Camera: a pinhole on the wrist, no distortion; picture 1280 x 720 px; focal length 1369.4 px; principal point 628.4 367.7 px. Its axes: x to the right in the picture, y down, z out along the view. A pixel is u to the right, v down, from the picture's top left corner.
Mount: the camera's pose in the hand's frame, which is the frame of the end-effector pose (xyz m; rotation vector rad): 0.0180 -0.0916 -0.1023 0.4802 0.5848 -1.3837
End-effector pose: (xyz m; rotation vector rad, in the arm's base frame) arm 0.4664 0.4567 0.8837 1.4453 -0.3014 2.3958
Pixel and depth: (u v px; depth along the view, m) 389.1 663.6 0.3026
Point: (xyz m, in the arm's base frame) 0.6409 0.6353 1.0586
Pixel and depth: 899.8 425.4 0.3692
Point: 0.6867 0.7738 1.0192
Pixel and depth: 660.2 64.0 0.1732
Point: 0.5707 0.6398 0.8980
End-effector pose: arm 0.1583 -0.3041 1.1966 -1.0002 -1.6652 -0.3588
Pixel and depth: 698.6 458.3 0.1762
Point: -0.0196 -0.3894 1.2833
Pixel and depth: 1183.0 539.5 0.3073
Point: -0.1660 -0.4500 1.3616
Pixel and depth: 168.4 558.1 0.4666
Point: -0.2722 -0.1674 1.2432
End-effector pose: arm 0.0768 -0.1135 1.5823 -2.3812 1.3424 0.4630
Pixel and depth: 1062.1 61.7 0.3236
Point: 0.3942 0.1178 1.5741
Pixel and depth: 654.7 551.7 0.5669
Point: 0.5057 0.1395 1.2971
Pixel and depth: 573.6 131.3 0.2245
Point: 0.2700 0.0322 1.5496
